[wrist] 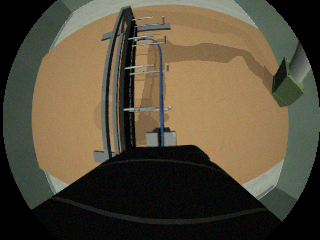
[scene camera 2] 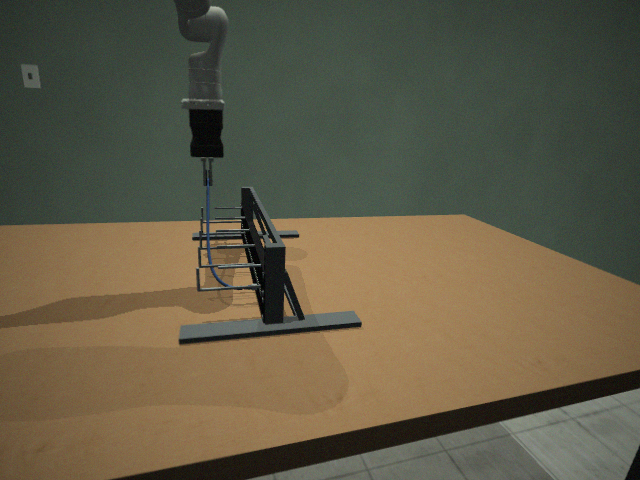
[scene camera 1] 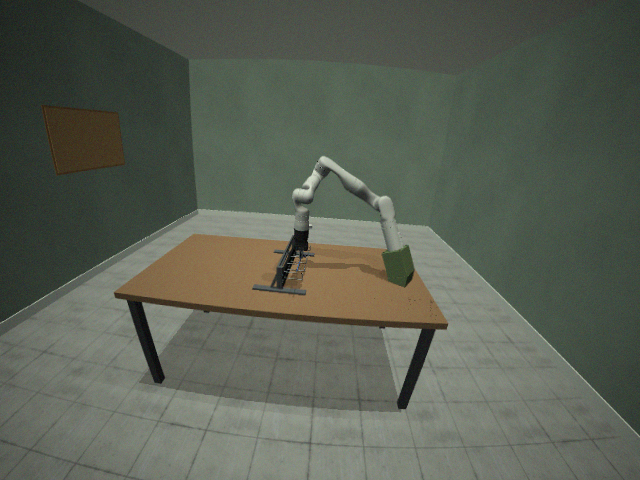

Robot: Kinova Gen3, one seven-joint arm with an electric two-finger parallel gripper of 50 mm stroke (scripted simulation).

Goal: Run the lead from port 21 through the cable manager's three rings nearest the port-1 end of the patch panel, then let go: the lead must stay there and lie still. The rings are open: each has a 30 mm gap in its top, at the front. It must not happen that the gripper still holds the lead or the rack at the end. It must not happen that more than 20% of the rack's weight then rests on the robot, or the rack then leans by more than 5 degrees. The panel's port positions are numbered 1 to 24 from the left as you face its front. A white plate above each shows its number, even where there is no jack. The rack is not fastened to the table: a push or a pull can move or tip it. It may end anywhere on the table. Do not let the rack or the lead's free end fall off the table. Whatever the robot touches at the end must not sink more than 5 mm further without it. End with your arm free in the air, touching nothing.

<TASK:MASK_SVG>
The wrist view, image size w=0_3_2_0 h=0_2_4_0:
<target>my gripper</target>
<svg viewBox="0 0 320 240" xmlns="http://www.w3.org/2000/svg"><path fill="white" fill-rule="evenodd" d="M282 223L278 217L228 173L210 161L209 156L195 145L177 146L176 131L171 131L169 127L164 127L163 130L164 146L161 146L161 128L155 128L152 132L146 133L146 147L127 148L119 155L106 160L50 199L32 209L38 220L58 240L265 240Z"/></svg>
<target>rack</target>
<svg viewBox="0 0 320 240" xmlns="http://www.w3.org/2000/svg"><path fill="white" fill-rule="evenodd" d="M164 16L162 17L163 23L139 26L135 20L154 17L135 19L131 6L122 7L113 31L102 36L102 41L110 39L103 72L101 94L101 127L104 152L93 151L95 162L103 163L109 158L120 154L117 95L122 43L123 50L119 78L121 153L128 147L136 147L134 112L159 110L156 107L134 108L134 74L156 73L159 71L133 72L135 68L154 66L154 64L135 66L135 46L166 44L166 35L164 35L164 42L136 45L136 42L142 40L142 38L154 36L137 37L137 32L171 30L170 23L164 24ZM120 36L115 60L112 95L115 152L111 152L109 84L117 36Z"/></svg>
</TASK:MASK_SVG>
